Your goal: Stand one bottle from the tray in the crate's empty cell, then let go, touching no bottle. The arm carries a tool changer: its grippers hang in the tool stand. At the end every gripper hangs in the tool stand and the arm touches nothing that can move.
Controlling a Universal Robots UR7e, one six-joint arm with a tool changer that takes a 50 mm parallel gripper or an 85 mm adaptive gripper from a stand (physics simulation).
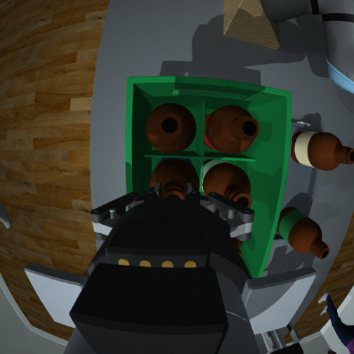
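My gripper (174, 190) is shut on the neck of a brown bottle (175, 175) with a blue label. This bottle is at the second-row left cell of the green crate (209, 83); how far down it sits is hidden. Brown bottles stand in the crate: one in the top left cell (171, 137), a red-labelled one (227, 131) in the top right cell, and a white-labelled one (226, 181) right of the held bottle. My gripper hides the crate's near part. A cream-labelled bottle (320, 151) and a green-labelled bottle (302, 232) lie at the grey tray (302, 189), right of the crate.
A tan block with sloping sides (250, 26) stands beyond the crate. A grey robot arm part with a light blue band (341, 76) is at the top right. Pale plates (55, 296) (280, 300) flank the gripper body. A dark blue and purple object (341, 320) shows at the lower right.
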